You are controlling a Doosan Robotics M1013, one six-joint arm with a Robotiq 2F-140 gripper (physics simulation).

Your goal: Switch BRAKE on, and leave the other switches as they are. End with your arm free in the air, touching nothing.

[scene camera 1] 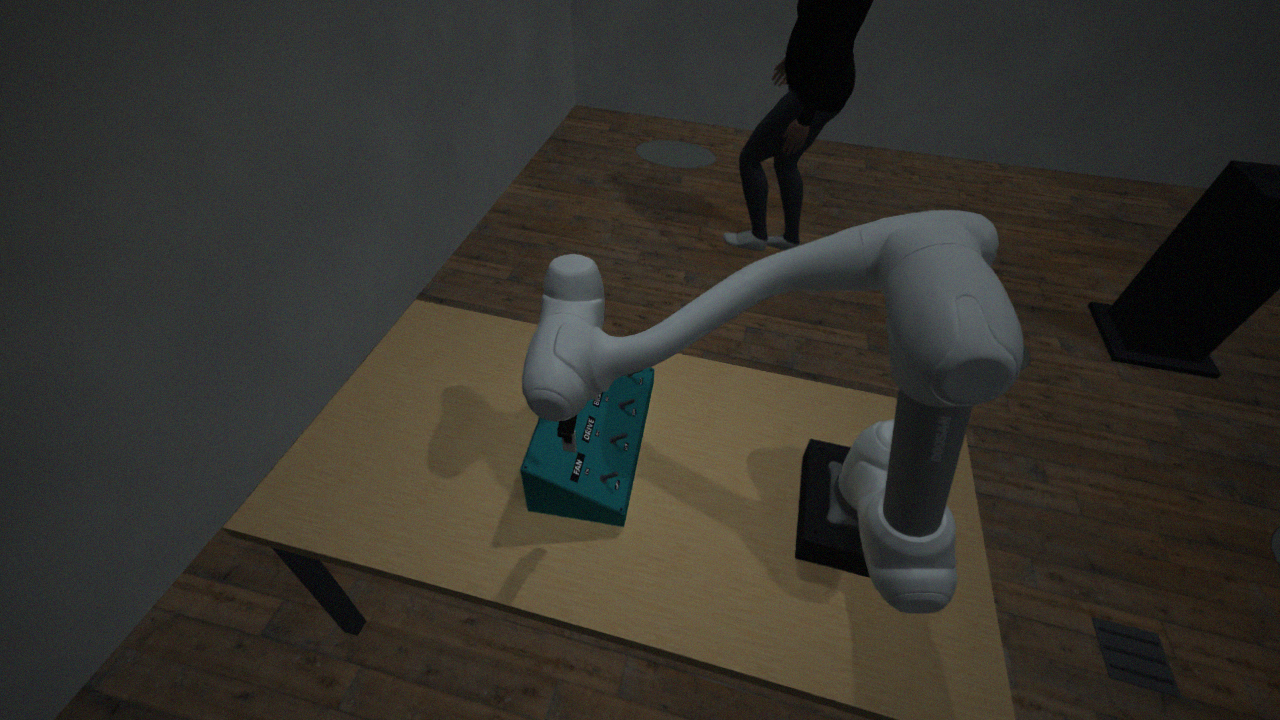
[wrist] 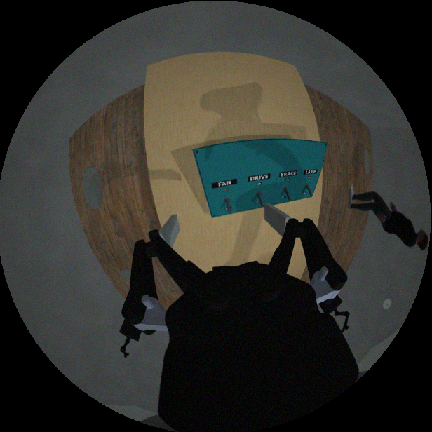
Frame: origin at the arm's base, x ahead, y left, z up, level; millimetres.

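Seen in the pictures: gripper, between the fingertips: (scene camera 1: pixel 581 423).
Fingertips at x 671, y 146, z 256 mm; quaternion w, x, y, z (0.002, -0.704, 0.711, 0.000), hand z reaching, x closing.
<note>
A point is followed by its place in that frame.
A teal switch box (scene camera 1: pixel 576 498) {y 184, x 680, z 9 mm} (wrist: pixel 240 162) with a sloped face stands on the table. It carries the labels FAN, DRIVE, BRAKE and LAMP, each with a small dark lever. The BRAKE lever (scene camera 1: pixel 628 406) {y -124, x 632, z 22 mm} (wrist: pixel 286 193) is third from the FAN end, between the DRIVE lever (scene camera 1: pixel 619 440) {y -4, x 628, z 19 mm} (wrist: pixel 259 198) and the LAMP lever (wrist: pixel 307 190). The FAN lever (scene camera 1: pixel 611 479) {y 115, x 613, z 24 mm} (wrist: pixel 228 204) is at the near end. The lever positions are too small to read surely. My gripper (wrist: pixel 221 216) is open and empty; it is partly hidden under the wrist in the scene view, above the box.
The pale wooden table (scene camera 1: pixel 375 483) {y 220, x 1222, z -92 mm} (wrist: pixel 175 110) bears the box. The arm's dark base block (scene camera 1: pixel 812 501) {y 35, x 124, z -1 mm} stands at its right part. A person (scene camera 1: pixel 819 80) (wrist: pixel 395 220) stands on the floor beyond the table. A black stand (scene camera 1: pixel 1199 268) is at the far right.
</note>
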